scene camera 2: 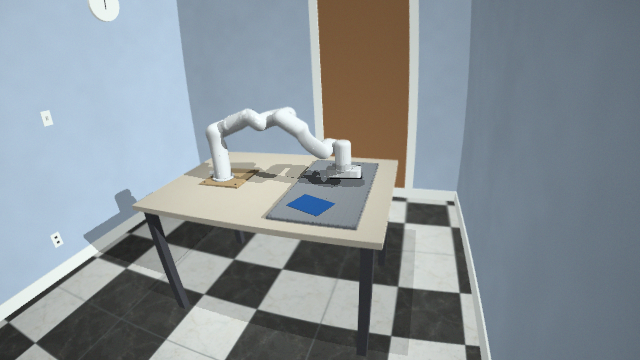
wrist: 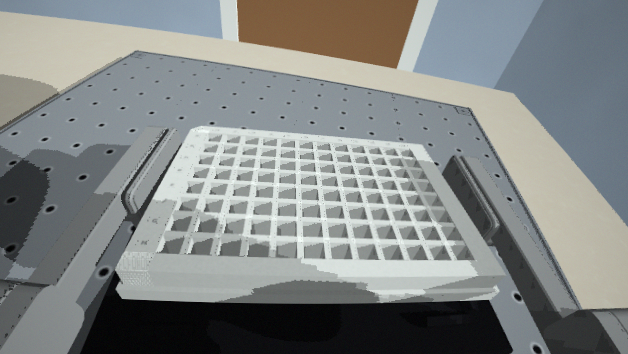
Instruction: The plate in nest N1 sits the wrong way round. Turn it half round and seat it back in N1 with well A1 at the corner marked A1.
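The white 96-well plate (wrist: 312,192) is level between the fingers in the wrist view, its row letters along the left rim, with H at the near left and the row A end at the far left. My gripper (wrist: 312,182) (scene camera 2: 346,173) is shut on the plate, one finger along each short side. The black nest N1 (wrist: 300,330) shows below the plate's near edge, and as a thin dark edge under the gripper in the scene view. Whether the plate touches the nest cannot be told. The nest's A1 mark does not show.
A grey perforated board (scene camera 2: 345,200) (wrist: 270,100) lies on the wooden table (scene camera 2: 225,200) (wrist: 540,150). A flat blue rectangle (scene camera 2: 310,205) lies near the board's front. The arm's base stands on a wooden plate (scene camera 2: 240,183) at the left.
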